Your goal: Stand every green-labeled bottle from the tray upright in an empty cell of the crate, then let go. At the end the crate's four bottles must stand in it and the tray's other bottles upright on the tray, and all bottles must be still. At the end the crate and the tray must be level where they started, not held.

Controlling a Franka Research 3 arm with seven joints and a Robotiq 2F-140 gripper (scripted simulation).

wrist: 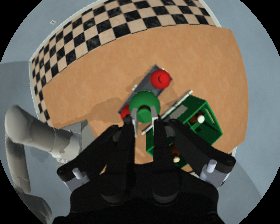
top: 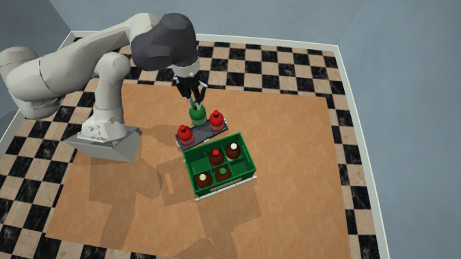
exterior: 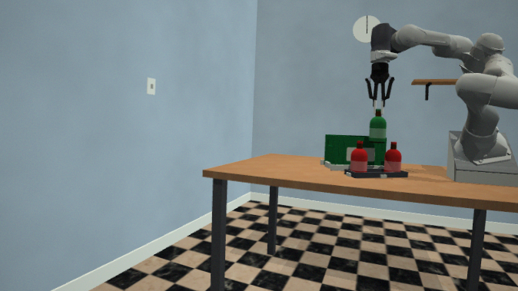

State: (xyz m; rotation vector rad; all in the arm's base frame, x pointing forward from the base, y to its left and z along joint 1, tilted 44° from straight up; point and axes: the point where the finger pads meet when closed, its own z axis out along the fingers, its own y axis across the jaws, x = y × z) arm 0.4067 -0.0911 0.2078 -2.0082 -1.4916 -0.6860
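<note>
My hand is 9 cm above the green-labeled bottle. From my hand the other things lie so: green crate 10 cm ahead, 20 cm to the right, 24 cm below; then dark tray 31 cm below.
</note>
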